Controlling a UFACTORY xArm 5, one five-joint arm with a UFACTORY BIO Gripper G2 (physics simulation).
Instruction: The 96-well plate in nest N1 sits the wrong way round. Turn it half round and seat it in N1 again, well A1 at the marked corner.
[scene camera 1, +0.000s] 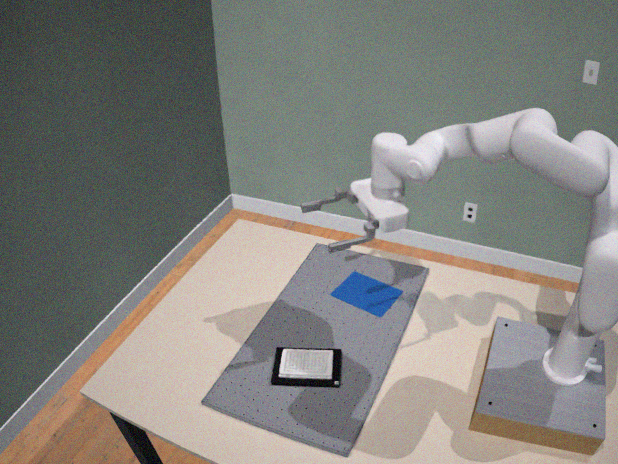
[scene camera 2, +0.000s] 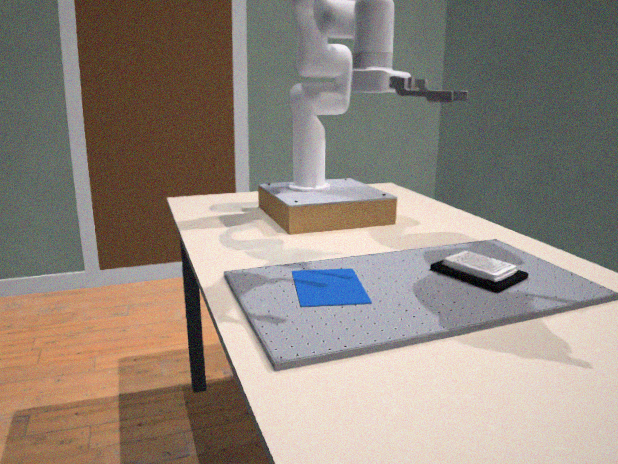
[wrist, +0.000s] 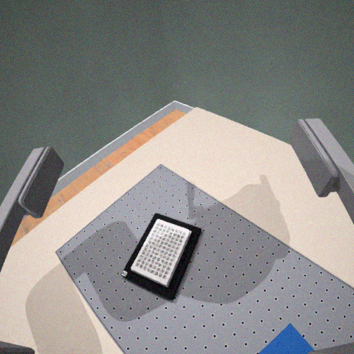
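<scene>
The white 96-well plate (scene camera 1: 306, 363) (scene camera 2: 480, 265) (wrist: 161, 251) lies flat in the black nest (scene camera 1: 306, 384) (scene camera 2: 475, 281) (wrist: 152, 285) on the perforated board. A small white mark (scene camera 1: 336, 382) (wrist: 124, 273) shows at one corner of the nest. Which corner of the plate is well A1 cannot be made out. My gripper (scene camera 1: 324, 227) (scene camera 2: 457, 95) (wrist: 180, 170) is open and empty, high above the board and apart from the plate. In the wrist view its two fingers stand wide apart at the left and right edges.
The grey perforated board (scene camera 1: 285, 415) (scene camera 2: 400, 320) (wrist: 225, 320) lies on the cream table (scene camera 1: 165, 345) (scene camera 2: 425, 400) (wrist: 225, 150). A flat blue rectangle (scene camera 1: 367, 294) (scene camera 2: 330, 288) (wrist: 289, 342) lies on the board, apart from the nest. The arm stands on a wooden base block (scene camera 1: 535, 435) (scene camera 2: 340, 216).
</scene>
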